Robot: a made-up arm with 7 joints. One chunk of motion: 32 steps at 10 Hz.
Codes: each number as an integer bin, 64 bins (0 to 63) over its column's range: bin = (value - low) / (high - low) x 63, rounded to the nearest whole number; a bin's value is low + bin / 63 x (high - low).
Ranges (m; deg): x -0.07..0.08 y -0.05..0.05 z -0.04..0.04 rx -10..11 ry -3..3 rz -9..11
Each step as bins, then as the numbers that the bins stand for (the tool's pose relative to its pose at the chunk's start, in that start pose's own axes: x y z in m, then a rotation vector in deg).
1 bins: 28 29 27 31 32 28
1 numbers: -0.0033 -0.0040 -0.0057 0.33 0.05 -0.11
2 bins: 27 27 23 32 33 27
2 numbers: -0.0057 -0.0071 -0.0108 0.67 0.14 -0.43
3 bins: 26 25 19 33 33 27
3 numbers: -0.0081 -0.0103 -0.0159 1.00 0.14 -0.43
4 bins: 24 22 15 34 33 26
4 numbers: -0.0129 -0.0151 -0.0210 1.33 0.14 -0.75
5 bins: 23 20 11 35 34 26
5 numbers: -0.0152 -0.0183 -0.0260 1.67 0.24 -0.75
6 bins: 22 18 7 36 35 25
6 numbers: -0.0176 -0.0214 -0.0311 2.00 0.33 -1.06
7 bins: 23 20 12 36 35 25
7 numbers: -0.0152 -0.0183 -0.0248 2.00 0.33 -1.06
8 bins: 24 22 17 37 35 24
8 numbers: -0.0129 -0.0151 -0.0184 2.33 0.33 -1.38
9 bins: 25 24 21 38 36 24
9 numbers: -0.0105 -0.0119 -0.0133 2.67 0.43 -1.38
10 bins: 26 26 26 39 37 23
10 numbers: -0.0081 -0.0087 -0.0070 3.00 0.52 -1.70
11 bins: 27 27 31 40 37 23
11 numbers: -0.0057 -0.0071 -0.0006 3.33 0.52 -1.70
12 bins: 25 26 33 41 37 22
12 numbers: -0.0105 -0.0087 0.0019 3.67 0.52 -2.02
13 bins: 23 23 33 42 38 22
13 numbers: -0.0152 -0.0135 0.0019 4.00 0.62 -2.02
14 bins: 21 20 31 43 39 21
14 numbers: -0.0200 -0.0183 -0.0006 4.33 0.71 -2.33
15 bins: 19 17 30 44 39 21
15 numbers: -0.0248 -0.0230 -0.0019 4.67 0.71 -2.33
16 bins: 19 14 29 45 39 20
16 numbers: -0.0248 -0.0278 -0.0032 5.00 0.71 -2.65
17 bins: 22 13 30 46 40 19
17 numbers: -0.0176 -0.0294 -0.0019 5.33 0.81 -2.97
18 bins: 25 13 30 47 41 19
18 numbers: -0.0105 -0.0294 -0.0019 5.67 0.90 -2.97
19 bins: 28 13 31 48 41 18
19 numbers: -0.0033 -0.0294 -0.0006 6.00 0.90 -3.29
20 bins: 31 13 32 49 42 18
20 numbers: 0.0038 -0.0294 0.0006 6.33 1.00 -3.29
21 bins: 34 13 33 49 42 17
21 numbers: 0.0110 -0.0294 0.0019 6.33 1.00 -3.60
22 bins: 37 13 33 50 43 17
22 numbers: 0.0181 -0.0294 0.0019 6.67 1.10 -3.60
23 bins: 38 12 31 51 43 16
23 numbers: 0.0205 -0.0310 -0.0006 7.00 1.10 -3.92
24 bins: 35 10 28 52 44 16
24 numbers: 0.0133 -0.0341 -0.0044 7.33 1.19 -3.92
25 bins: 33 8 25 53 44 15
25 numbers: 0.0086 -0.0373 -0.0083 7.67 1.19 -4.24
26 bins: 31 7 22 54 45 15
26 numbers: 0.0038 -0.0389 -0.0121 8.00 1.29 -4.24
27 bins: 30 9 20 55 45 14
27 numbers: 0.0014 -0.0357 -0.0146 8.33 1.29 -4.56
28 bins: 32 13 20 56 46 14
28 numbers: 0.0062 -0.0294 -0.0146 8.67 1.38 -4.56
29 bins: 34 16 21 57 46 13
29 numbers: 0.0110 -0.0246 -0.0133 9.00 1.38 -4.87
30 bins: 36 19 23 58 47 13
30 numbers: 0.0157 -0.0198 -0.0108 9.33 1.48 -4.87
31 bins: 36 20 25 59 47 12
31 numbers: 0.0157 -0.0183 -0.0083 9.67 1.48 -5.19
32 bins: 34 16 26 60 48 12
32 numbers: 0.0110 -0.0246 -0.0070 10.00 1.57 -5.19
